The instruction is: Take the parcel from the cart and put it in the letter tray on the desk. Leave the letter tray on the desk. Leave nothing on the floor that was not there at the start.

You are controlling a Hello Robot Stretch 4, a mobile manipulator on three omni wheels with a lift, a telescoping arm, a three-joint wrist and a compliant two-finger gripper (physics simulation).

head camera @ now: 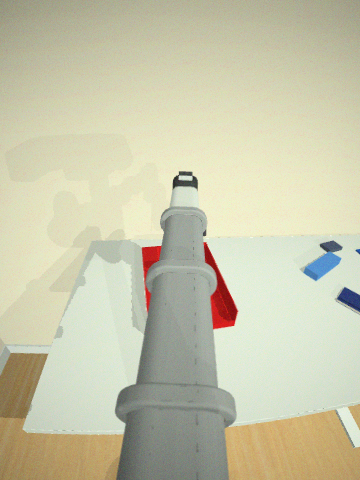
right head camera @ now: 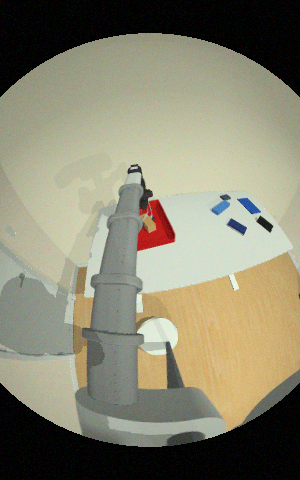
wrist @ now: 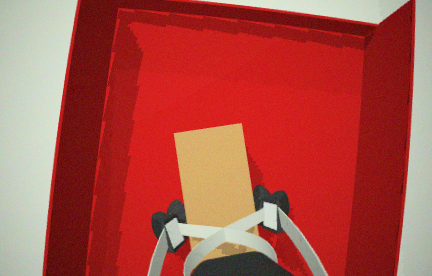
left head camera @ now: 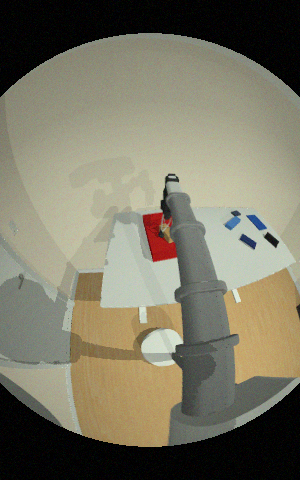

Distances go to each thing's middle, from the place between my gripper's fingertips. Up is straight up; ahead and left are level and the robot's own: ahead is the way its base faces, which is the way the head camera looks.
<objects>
Now: hand 30 mm below the parcel point(wrist: 213, 166) and 10 mm past it. Round my hand: red letter tray point(head camera: 224, 311) 30 mm above, 10 mm behind.
</objects>
